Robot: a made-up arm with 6 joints.
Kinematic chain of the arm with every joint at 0, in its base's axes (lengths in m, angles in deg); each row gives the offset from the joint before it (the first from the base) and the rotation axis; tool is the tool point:
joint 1: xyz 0 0 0.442 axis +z
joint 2: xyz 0 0 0 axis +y
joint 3: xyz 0 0 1.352 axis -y
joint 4: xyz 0 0 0 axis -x
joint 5: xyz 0.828 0 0 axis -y
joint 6: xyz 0 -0.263 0 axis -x
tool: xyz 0 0 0
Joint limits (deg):
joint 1: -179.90..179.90
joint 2: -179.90..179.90
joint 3: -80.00..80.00
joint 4: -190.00..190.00
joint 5: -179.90..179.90
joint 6: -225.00..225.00
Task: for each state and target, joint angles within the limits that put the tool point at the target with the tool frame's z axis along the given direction. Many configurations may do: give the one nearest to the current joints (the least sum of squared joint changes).
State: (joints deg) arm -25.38 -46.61 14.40 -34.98 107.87 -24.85
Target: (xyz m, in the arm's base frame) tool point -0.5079 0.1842 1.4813 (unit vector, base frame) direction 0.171 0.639 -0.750
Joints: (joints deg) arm -35.07 -65.60 -16.48 -57.57 134.18 3.66
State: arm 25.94 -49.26 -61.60 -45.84 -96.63 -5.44
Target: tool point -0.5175 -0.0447 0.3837 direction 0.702 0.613 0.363
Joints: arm -10.69 -88.02 -80.00 -57.85 -127.22 38.75
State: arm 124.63 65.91 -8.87 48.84 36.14 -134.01
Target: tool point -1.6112 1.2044 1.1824 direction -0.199 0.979 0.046
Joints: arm 146.88 58.17 44.50 60.83 52.31 -147.96
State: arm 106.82 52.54 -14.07 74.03 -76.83 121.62
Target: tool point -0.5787 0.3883 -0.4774 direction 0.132 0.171 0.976
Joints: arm 144.18 103.28 -49.76 95.19 -72.67 117.20
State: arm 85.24 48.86 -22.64 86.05 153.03 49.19
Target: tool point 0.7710 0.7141 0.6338 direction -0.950 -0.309 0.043
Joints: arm 50.13 40.17 -53.68 59.39 151.49 91.67
